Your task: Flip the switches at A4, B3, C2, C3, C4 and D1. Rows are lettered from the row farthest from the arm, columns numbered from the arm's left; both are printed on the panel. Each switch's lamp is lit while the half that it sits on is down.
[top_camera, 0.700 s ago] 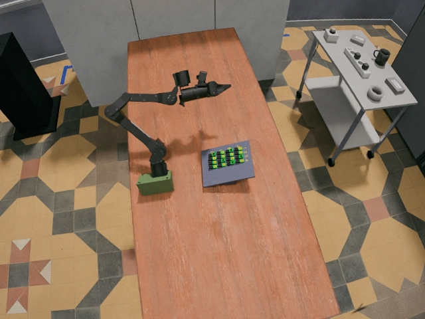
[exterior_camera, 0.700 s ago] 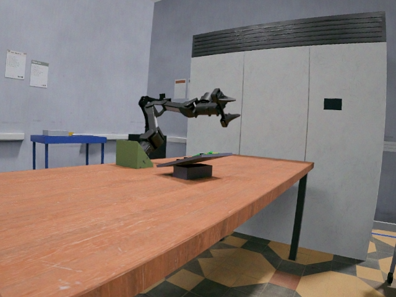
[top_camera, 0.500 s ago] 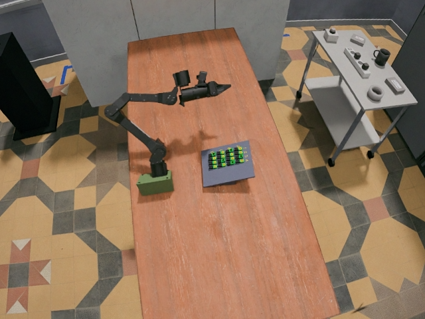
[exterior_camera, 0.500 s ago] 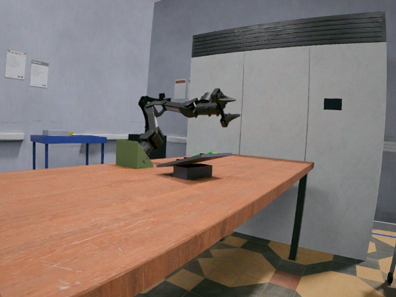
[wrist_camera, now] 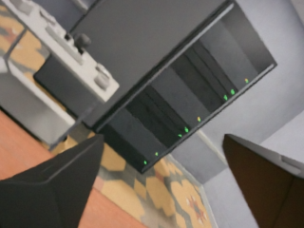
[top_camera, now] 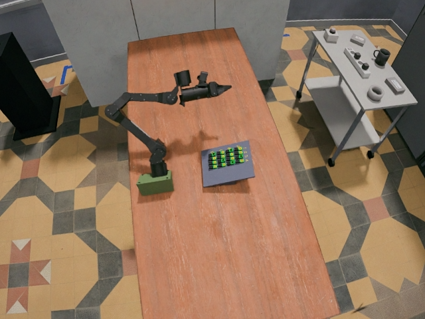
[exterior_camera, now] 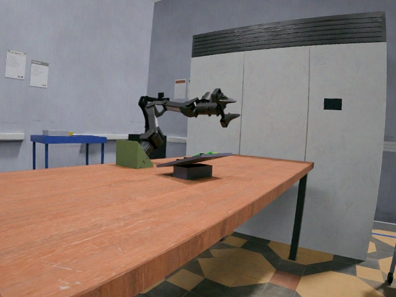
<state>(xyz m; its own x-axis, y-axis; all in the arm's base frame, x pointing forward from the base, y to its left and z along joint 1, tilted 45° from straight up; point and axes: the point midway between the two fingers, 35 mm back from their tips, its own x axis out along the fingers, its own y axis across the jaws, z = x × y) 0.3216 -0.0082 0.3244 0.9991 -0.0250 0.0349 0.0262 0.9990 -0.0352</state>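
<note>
The switch B3 is 23 cm to the right of my hand, 20 cm below it and 1 cm behind it. Round my hand: switch C2: 21 cm below, 20 cm to the right, 5 cm behind; then switch D1: 22 cm below, 17 cm to the right, 8 cm behind; then switch B2: 20 cm to the right, 20 cm below, 1 cm behind.
</note>
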